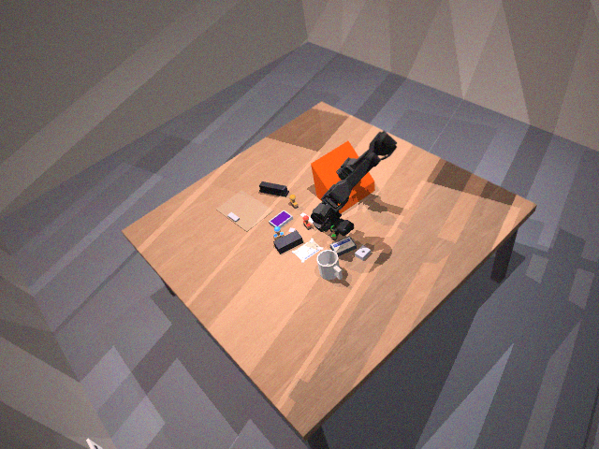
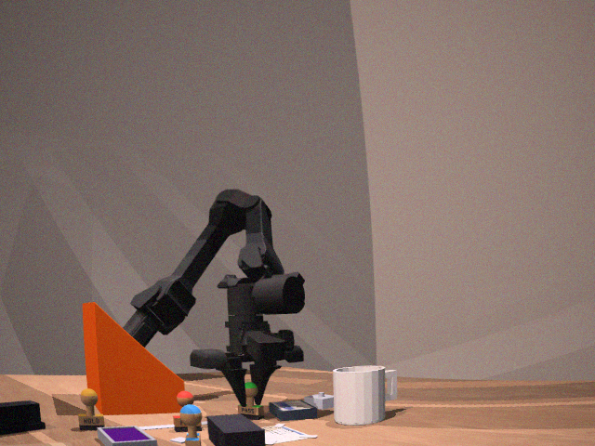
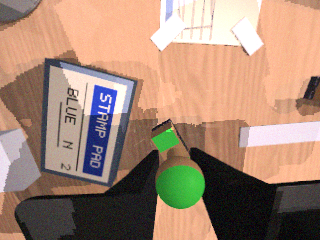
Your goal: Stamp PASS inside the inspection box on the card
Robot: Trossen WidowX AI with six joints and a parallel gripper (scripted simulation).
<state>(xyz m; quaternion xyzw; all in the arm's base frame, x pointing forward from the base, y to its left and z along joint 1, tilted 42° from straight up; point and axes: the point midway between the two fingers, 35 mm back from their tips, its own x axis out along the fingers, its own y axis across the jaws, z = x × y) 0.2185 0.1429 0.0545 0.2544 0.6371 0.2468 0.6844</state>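
My gripper tip is 90 mm short of the ink pad, 250 mm to the left of it and 20 mm above it. The rest, counted from my gripper tip: blue tin: 20 mm ahead, 70 mm to the left, 10 mm below; then green stamp: right at my gripper tip; then white card: 130 mm ahead, 30 mm to the right, 20 mm below.
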